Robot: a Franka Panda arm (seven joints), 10 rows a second.
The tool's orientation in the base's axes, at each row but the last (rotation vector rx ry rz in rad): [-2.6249 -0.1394 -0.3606]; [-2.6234 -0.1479 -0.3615]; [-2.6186 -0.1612 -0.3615]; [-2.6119 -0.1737 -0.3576]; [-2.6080 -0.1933 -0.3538]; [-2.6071 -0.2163 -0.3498]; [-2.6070 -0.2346 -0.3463]
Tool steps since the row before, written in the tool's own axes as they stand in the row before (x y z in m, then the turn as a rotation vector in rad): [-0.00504 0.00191 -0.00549 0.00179 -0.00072 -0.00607]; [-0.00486 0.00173 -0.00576 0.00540 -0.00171 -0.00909]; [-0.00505 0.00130 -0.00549 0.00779 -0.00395 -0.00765]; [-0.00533 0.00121 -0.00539 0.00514 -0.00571 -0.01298]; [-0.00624 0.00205 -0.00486 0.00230 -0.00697 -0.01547]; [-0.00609 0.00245 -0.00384 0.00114 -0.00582 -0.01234]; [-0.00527 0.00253 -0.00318 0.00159 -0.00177 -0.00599]
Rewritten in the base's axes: [-0.00578 -0.00447 0.00240 0.00021 -0.00221 0.00597]; [-0.00568 -0.00447 0.00274 0.00282 -0.00264 0.00999]; [-0.00584 -0.00404 0.00263 0.00504 0.00013 0.01046]; [-0.00606 -0.00400 0.00249 0.00100 -0.00110 0.01501]; [-0.00659 -0.00462 0.00139 -0.00250 -0.00145 0.01688]; [-0.00608 -0.00456 0.00039 -0.00271 -0.00099 0.01338]; [-0.00508 -0.00430 0.00004 -0.00009 -0.00129 0.00632]
